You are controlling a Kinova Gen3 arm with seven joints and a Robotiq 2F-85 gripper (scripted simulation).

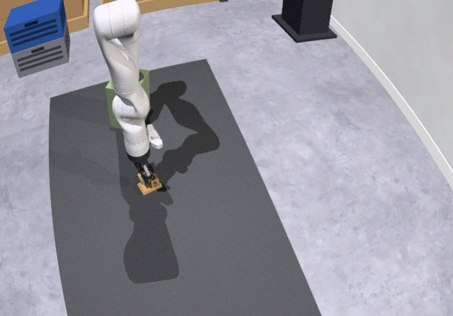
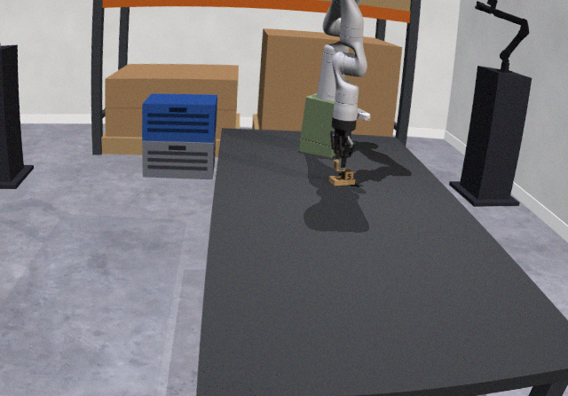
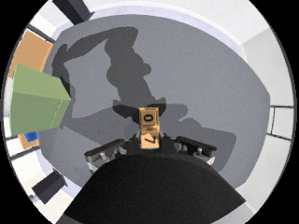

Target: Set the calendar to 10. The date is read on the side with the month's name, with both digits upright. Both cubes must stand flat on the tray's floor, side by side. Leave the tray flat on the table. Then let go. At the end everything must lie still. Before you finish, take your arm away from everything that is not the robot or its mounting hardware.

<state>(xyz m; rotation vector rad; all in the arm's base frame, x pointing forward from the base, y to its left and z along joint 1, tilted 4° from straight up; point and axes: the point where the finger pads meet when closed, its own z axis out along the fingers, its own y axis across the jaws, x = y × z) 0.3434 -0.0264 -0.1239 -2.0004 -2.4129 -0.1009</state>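
Right now my hand is 60 mm above the wooden calendar tray and 10 mm to the right of it.
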